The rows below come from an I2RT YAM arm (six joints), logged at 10 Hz.
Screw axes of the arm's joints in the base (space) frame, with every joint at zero. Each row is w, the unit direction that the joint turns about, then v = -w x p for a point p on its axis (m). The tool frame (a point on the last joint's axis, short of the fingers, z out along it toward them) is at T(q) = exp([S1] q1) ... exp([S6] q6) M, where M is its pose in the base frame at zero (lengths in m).
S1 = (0, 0, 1, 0, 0, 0)
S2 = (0, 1, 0, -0.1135, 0, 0.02)
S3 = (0, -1, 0, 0.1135, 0, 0.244)
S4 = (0, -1, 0, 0.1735, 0, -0.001)
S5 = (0, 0, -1, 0, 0.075, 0)
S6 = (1, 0, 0, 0, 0.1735, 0)
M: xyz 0.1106 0 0.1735 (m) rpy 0 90 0 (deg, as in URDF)
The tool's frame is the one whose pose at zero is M.
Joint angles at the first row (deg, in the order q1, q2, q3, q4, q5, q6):
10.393 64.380 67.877 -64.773 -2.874 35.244
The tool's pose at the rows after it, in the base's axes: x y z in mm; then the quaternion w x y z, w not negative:
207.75, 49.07, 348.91, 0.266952, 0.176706, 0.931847, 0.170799
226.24, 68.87, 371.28, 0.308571, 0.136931, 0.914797, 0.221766
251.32, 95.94, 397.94, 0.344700, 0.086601, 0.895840, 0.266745
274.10, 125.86, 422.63, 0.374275, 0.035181, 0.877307, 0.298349
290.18, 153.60, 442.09, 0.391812, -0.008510, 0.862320, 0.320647
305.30, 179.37, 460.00, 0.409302, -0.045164, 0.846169, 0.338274
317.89, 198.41, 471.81, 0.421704, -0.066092, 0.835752, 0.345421
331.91, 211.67, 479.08, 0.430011, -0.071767, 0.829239, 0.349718
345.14, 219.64, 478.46, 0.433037, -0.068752, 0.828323, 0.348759
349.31, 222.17, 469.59, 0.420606, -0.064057, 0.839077, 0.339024
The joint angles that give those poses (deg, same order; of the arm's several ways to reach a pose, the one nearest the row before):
12.338 65.407 70.915 -58.937 -5.716 35.703
15.725 68.861 76.008 -53.058 -8.033 36.009
19.594 75.024 84.139 -48.119 -9.869 35.353
23.398 81.865 93.428 -45.037 -10.787 33.802
26.654 88.115 102.474 -44.183 -11.508 32.206
29.234 94.695 112.464 -44.248 -12.032 30.589
30.852 100.575 121.602 -45.518 -11.857 29.452
31.486 106.432 130.649 -47.396 -11.595 29.256
31.507 110.934 136.768 -48.729 -11.158 29.430
31.550 111.743 136.486 -49.802 -10.612 29.583

